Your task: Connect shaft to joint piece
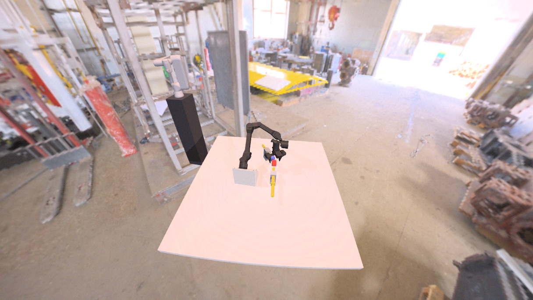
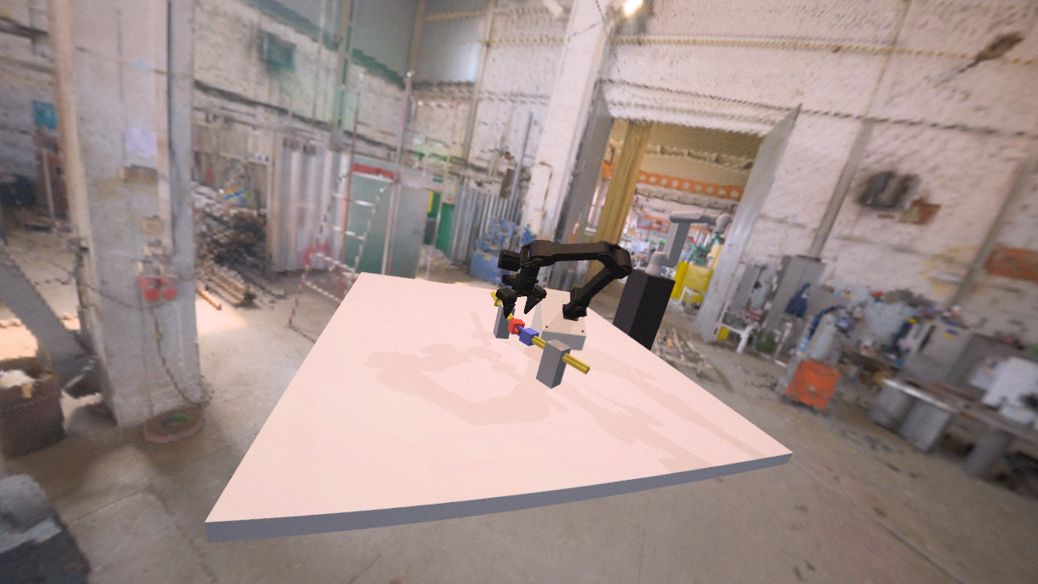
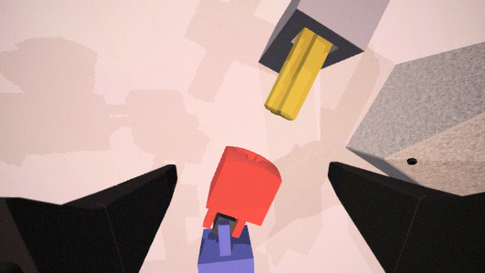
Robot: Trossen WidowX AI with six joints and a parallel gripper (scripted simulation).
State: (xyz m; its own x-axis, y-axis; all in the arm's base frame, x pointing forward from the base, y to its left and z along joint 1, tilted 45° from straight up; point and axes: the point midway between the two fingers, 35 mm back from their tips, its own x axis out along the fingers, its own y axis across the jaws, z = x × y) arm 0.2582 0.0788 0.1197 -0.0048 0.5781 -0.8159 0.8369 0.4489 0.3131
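Right now the red square joint piece is 10 mm behind my gripper tip, 20 mm to the left of it and 30 mm below it.
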